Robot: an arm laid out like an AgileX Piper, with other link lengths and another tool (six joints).
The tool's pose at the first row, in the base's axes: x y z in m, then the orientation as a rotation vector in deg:
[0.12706, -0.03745, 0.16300, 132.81, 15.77, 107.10]
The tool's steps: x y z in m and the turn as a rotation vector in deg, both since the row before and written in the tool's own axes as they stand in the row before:
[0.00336, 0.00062, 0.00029, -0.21, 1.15, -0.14]
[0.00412, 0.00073, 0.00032, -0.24, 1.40, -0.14]
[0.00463, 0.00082, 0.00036, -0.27, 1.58, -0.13]
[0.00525, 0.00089, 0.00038, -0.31, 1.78, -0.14]
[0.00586, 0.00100, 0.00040, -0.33, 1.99, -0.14]
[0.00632, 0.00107, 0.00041, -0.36, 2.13, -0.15]
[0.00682, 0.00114, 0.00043, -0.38, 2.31, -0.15]
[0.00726, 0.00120, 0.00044, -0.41, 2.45, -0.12]
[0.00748, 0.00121, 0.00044, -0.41, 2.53, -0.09]
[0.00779, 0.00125, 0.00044, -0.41, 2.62, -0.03]
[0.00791, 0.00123, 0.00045, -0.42, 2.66, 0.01]
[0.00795, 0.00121, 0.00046, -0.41, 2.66, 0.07]
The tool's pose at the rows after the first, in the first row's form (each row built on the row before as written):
[0.12807, -0.03726, 0.16627, 131.59, 15.85, 108.36]
[0.12918, -0.03699, 0.17031, 130.11, 15.93, 109.90]
[0.13032, -0.03667, 0.17487, 128.44, 15.99, 111.62]
[0.13144, -0.03626, 0.18007, 126.53, 16.04, 113.54]
[0.13248, -0.03579, 0.18592, 124.38, 16.09, 115.66]
[0.13335, -0.03526, 0.19226, 122.04, 16.13, 117.89]
[0.13402, -0.03466, 0.19913, 119.47, 16.17, 120.26]
[0.13442, -0.03399, 0.20646, 116.72, 16.16, 122.74]
[0.13449, -0.03326, 0.21401, 113.86, 16.12, 125.27]
[0.13419, -0.03249, 0.22187, 110.88, 16.03, 127.86]
[0.13351, -0.03167, 0.22982, 107.82, 15.89, 130.45]
[0.13246, -0.03083, 0.23776, 104.74, 15.70, 133.01]

